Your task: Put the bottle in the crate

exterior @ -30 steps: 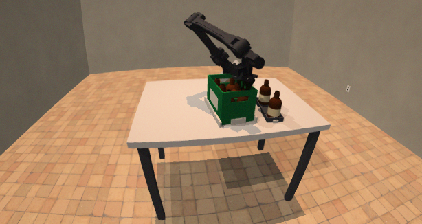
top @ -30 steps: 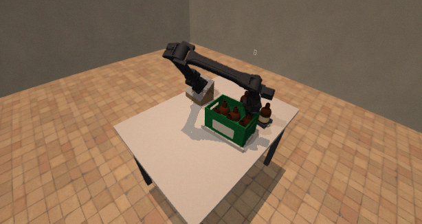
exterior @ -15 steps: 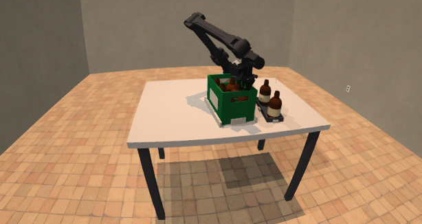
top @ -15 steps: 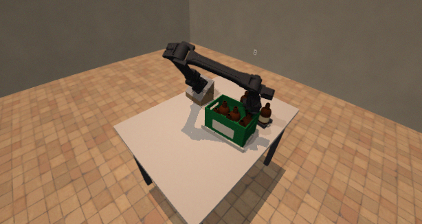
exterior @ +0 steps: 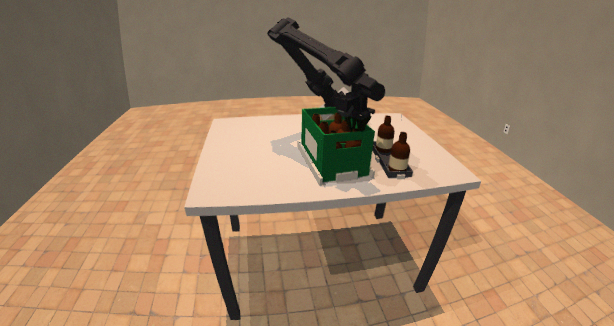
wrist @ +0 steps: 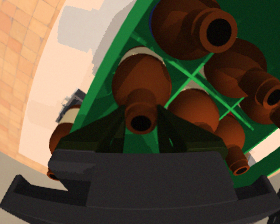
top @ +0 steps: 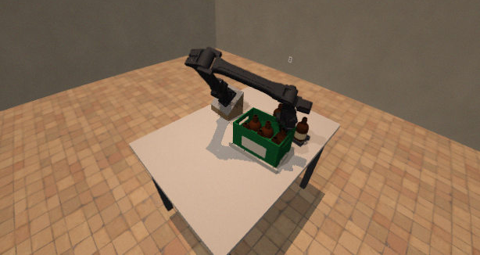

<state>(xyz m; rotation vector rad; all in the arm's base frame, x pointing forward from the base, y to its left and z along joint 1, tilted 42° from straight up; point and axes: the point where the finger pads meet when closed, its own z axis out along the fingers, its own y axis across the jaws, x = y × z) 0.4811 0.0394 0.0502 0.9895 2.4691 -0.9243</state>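
Now: hand 80 mm past the green crate, 60 mm to the left of it and 70 mm above it.
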